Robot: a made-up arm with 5 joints. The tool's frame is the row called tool.
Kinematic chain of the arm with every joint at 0, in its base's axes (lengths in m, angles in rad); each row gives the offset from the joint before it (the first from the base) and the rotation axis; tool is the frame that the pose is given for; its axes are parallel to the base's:
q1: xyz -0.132 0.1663 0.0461 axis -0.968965 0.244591 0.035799
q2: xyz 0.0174 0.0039 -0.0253 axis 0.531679 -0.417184 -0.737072
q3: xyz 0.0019 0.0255 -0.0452 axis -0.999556 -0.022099 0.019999
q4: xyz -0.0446 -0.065 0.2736 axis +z
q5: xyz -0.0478 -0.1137 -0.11 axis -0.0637 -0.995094 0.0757
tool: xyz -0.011 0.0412 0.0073
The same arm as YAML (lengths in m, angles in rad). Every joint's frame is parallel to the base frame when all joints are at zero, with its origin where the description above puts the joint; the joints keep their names.
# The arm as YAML. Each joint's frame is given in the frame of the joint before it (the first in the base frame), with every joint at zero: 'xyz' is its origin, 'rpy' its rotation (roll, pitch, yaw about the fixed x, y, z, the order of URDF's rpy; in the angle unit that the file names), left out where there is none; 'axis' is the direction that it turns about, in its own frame. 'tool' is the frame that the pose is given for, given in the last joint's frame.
units:
  length: m
  angle: rad
joints:
  - name: q1
    type: revolute
    origin:
      xyz: [-0.132, 0.1663, 0.0461]
    axis: [-0.968965, 0.244591, 0.035799]
  - name: q2
    type: revolute
    origin:
      xyz: [0.0174, 0.0039, -0.0253]
    axis: [0.531679, -0.417184, -0.737072]
  - name: q3
    type: revolute
    origin:
      xyz: [0.0019, 0.0255, -0.0452]
    axis: [-0.999556, -0.022099, 0.019999]
  - name: q4
    type: revolute
    origin:
      xyz: [-0.0446, -0.065, 0.2736]
    axis: [0.0, 0.0, 1.0]
  - name: q5
    type: revolute
    origin:
      xyz: [-0.0478, -0.1137, -0.11]
    axis: [-0.0637, -0.995094, 0.0757]
tool:
  origin:
    xyz: [-0.011, 0.0412, 0.0073]

